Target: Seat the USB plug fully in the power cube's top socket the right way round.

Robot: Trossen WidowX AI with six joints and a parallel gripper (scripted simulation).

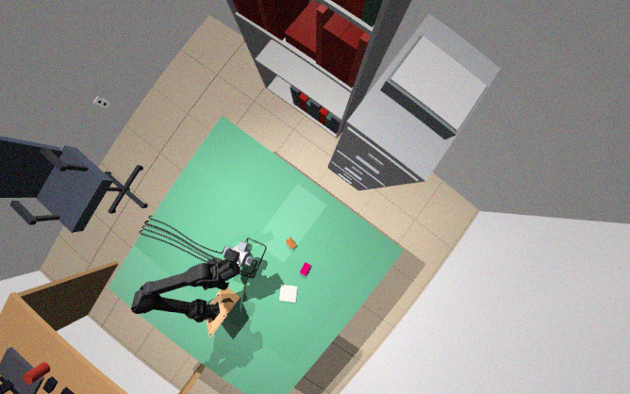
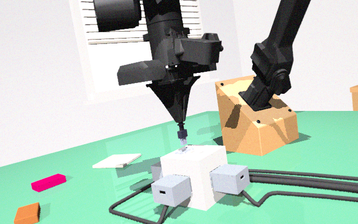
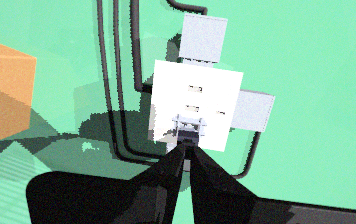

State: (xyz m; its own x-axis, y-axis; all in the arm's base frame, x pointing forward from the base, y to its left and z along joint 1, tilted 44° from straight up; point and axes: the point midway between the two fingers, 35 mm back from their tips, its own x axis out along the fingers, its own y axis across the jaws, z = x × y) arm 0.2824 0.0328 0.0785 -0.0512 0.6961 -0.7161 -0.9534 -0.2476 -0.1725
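Now: gripper tip 60 mm above the socket. Round my gripper tip: USB plug (20 mm below); white flat card (330 mm to the right, 120 mm below, 10 mm behind); orange block (230 mm ahead, 160 mm to the right, 120 mm below).
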